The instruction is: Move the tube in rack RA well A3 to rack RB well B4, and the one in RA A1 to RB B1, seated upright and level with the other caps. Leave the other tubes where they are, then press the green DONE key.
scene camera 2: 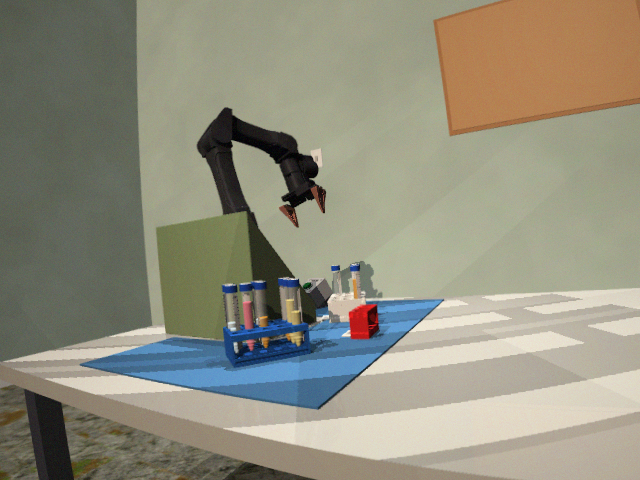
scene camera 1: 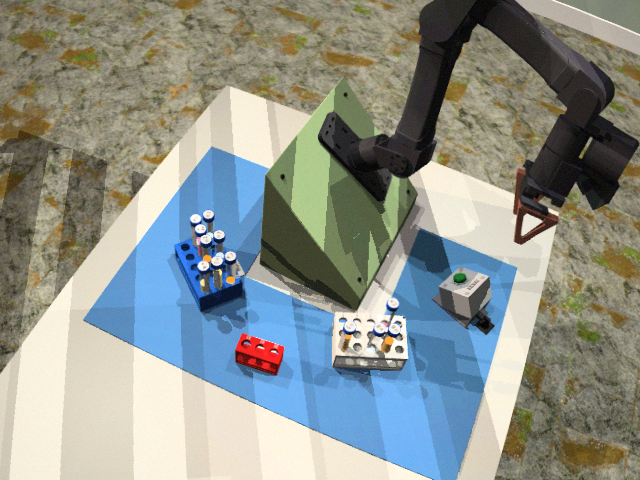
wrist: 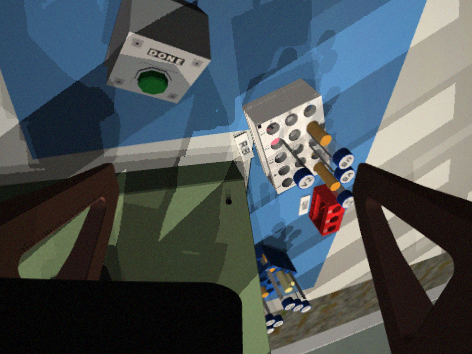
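Pixels of known places: gripper, fingertip midpoint: (scene camera 2: 310, 220) (scene camera 1: 517, 228) (wrist: 235, 176); arm's base, origin of the base link: (scene camera 2: 214, 259) (scene camera 1: 355, 158).
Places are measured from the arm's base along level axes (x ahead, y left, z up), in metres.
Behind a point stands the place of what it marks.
Observation:
A blue rack (scene camera 1: 222, 298) @(x 0.298, y -0.146, z -0.150 m) (scene camera 2: 268, 357) @(x 0.277, y -0.224, z -0.163 m) (wrist: 281, 257) @(x 0.307, y -0.155, z -0.148 m) holds several blue-capped upright tubes; I take it for RA, but its label is not readable. The white rack (scene camera 1: 361, 353) @(x 0.327, y 0.127, z -0.118 m) (scene camera 2: 338, 311) @(x 0.286, y 0.067, z -0.143 m) (wrist: 285, 100) @(x 0.272, y 0.196, z -0.139 m) beside the RB label (wrist: 243, 145) @(x 0.229, y 0.121, z -0.166 m) holds several blue-capped tubes. Cap tops are at differing heights across the views, and I cannot read which wells they fill. The green DONE key (scene camera 1: 459, 277) @(x 0.117, y 0.260, z -0.098 m) (scene camera 2: 307, 285) @(x 0.120, y 0.256, z -0.101 m) (wrist: 152, 82) @(x 0.115, y 0.265, z -0.096 m) sits on a grey box. My gripper (scene camera 1: 517, 227) @(x 0.124, y 0.307, z 0.089 m) (scene camera 2: 310, 219) @(x 0.124, y 0.307, z 0.089 m) (wrist: 235, 176) @(x 0.124, y 0.307, z 0.089 m) is open and empty, high above the table, well away from both racks.
A small red rack (scene camera 1: 255, 354) @(x 0.396, y -0.043, z -0.118 m) (scene camera 2: 357, 326) @(x 0.380, y -0.079, z -0.145 m) (wrist: 326, 218) @(x 0.365, y -0.033, z -0.119 m) stands on the blue mat (scene camera 1: 310, 397) @(x 0.415, y 0.068, z -0.168 m) between the two racks, towards the front. The green wedge mount (scene camera 1: 315, 222) @(x 0.174, y -0.021, z -0.004 m) (scene camera 2: 204, 279) @(x 0.048, y -0.096, z -0.041 m) (wrist: 200, 240) @(x 0.139, y 0.057, z -0.079 m) carries the arm and rises between the blue rack and the grey key box (scene camera 1: 454, 297) @(x 0.155, y 0.262, z -0.112 m).

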